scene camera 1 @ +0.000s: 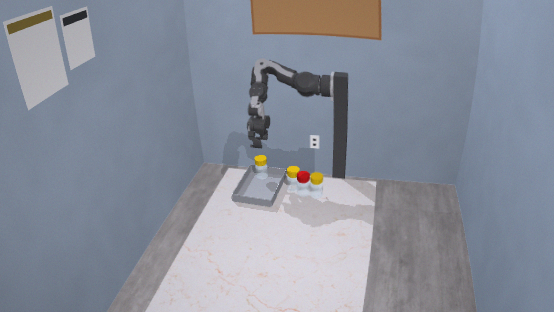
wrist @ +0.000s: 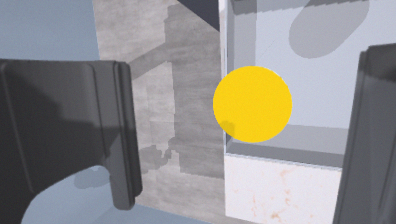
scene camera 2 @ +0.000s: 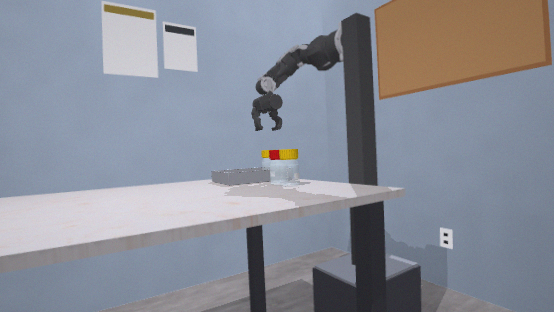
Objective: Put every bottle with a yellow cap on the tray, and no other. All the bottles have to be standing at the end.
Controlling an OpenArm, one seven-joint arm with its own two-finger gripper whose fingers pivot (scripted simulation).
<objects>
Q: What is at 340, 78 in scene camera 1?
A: A dark post.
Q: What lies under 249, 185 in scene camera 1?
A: A grey tray.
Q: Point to a dark post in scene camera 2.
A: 356, 34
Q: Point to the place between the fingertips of the gripper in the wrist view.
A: At 220, 143
</objects>
